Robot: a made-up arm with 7 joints. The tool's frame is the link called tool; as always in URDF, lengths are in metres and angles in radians. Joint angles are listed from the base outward. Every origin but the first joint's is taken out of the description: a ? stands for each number. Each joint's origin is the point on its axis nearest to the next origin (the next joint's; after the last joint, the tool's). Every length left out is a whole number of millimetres.
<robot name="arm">
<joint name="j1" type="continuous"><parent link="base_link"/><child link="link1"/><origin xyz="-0.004 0.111 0.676" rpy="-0.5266 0.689 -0.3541"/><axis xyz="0 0 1"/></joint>
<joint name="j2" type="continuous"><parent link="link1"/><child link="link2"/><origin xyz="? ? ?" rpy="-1.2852 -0.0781 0.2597"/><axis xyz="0 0 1"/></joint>
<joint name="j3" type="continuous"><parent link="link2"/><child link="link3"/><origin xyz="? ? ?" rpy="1.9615 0.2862 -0.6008"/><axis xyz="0 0 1"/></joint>
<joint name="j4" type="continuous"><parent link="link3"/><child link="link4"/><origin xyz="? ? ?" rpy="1.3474 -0.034 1.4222"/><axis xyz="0 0 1"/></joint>
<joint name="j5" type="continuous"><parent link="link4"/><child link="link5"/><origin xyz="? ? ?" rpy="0.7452 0.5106 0.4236"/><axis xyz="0 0 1"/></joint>
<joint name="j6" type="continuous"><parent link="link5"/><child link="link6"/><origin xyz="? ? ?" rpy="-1.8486 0.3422 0.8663"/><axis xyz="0 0 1"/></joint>
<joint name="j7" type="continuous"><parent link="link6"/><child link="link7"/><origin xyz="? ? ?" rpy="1.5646 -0.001 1.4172"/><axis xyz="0 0 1"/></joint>
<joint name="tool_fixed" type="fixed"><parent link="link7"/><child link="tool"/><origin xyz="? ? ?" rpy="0 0 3.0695"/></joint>
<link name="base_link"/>
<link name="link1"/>
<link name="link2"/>
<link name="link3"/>
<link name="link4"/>
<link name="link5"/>
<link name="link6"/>
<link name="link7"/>
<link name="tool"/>
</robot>
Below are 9 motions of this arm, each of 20 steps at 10 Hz.
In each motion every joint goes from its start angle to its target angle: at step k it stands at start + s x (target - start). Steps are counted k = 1, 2, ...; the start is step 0. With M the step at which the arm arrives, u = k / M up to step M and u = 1 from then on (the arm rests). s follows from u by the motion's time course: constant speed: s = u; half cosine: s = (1 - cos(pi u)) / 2; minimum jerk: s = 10 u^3 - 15 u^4 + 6 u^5.
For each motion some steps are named. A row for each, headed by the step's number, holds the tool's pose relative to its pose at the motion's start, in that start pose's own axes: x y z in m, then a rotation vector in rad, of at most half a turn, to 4 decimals.
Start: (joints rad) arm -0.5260 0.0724 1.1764 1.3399 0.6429 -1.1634 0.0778
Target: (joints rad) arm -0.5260 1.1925 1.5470 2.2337 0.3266 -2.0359 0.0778
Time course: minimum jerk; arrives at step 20
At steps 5, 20:
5: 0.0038 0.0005 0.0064 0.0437 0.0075 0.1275
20: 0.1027 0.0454 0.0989 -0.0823 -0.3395 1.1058

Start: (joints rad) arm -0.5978 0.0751 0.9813 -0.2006 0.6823 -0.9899 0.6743
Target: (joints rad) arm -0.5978 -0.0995 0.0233 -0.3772 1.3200 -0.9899 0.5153
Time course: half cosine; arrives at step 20
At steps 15, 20:
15: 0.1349 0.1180 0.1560 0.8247 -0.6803 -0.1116
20: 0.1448 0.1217 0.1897 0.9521 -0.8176 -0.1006

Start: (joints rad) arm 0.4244 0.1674 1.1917 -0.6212 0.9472 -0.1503 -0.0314
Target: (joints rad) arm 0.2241 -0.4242 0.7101 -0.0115 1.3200 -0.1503 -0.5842
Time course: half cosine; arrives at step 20
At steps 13, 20:
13: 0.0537 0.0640 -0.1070 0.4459 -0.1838 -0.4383
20: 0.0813 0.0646 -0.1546 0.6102 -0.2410 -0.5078

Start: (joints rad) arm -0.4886 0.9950 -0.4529 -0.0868 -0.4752 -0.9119 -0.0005
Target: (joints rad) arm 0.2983 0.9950 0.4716 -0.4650 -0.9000 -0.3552 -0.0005
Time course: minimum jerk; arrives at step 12
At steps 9, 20:
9: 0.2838 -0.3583 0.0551 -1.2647 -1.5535 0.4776
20: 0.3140 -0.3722 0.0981 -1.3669 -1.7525 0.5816

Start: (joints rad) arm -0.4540 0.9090 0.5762 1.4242 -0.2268 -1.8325 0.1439
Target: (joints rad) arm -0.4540 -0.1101 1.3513 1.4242 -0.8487 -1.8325 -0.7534
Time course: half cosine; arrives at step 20
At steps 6, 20:
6: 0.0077 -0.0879 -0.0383 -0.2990 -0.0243 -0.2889
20: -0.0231 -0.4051 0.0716 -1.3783 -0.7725 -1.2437

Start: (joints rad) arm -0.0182 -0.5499 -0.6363 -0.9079 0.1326 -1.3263 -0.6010
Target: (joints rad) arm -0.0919 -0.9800 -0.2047 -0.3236 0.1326 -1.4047 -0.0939
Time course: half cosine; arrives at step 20
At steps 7, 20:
7: 0.0679 0.0493 -0.0311 0.1465 -0.2111 0.3017
20: 0.2403 0.2166 -0.0083 0.2903 -0.9412 0.9920

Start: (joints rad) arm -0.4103 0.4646 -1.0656 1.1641 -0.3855 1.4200 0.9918
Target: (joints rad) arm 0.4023 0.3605 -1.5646 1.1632 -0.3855 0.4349 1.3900
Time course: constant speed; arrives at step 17
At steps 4, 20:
4: -0.0078 -0.0256 -0.0107 0.2955 0.1729 0.1137
20: -0.0281 -0.1077 -0.0483 1.3376 0.5652 0.5294

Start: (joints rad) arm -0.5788 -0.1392 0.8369 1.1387 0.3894 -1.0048 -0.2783
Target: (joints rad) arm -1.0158 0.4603 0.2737 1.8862 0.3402 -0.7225 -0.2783
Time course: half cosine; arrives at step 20
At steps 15, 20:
15: 0.2753 0.0893 0.0533 0.5933 -0.9158 -0.2838
20: 0.3272 0.0765 0.0769 0.6255 -1.1104 -0.3484

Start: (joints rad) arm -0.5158 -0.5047 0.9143 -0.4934 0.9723 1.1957 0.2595
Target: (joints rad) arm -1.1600 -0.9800 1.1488 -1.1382 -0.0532 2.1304 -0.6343
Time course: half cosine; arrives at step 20
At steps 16, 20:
16: -0.2493 -0.0076 -0.1360 0.1326 -0.5096 1.5292
20: -0.2692 -0.0289 -0.1414 0.2362 -0.3943 1.6833

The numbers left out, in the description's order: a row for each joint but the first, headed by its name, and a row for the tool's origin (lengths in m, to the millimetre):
j2: -0.065 0.063 0
j3: -0.095 -0.004 0
j4: -0.146 0.067 0
j5: -0.134 0.099 0
j6: 0.089 -0.061 0
j7: -0.052 0.021 0
tool: -0.008 -0.008 0

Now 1 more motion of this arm.
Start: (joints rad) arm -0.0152 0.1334 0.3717 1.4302 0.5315 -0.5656 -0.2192
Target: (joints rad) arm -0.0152 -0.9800 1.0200 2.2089 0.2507 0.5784 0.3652
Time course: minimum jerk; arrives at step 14
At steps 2, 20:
2: -0.0028 -0.0101 0.0001 -0.0021 -0.0146 0.0511
20: 0.0462 -0.3057 0.1430 0.6242 -0.1289 1.5530

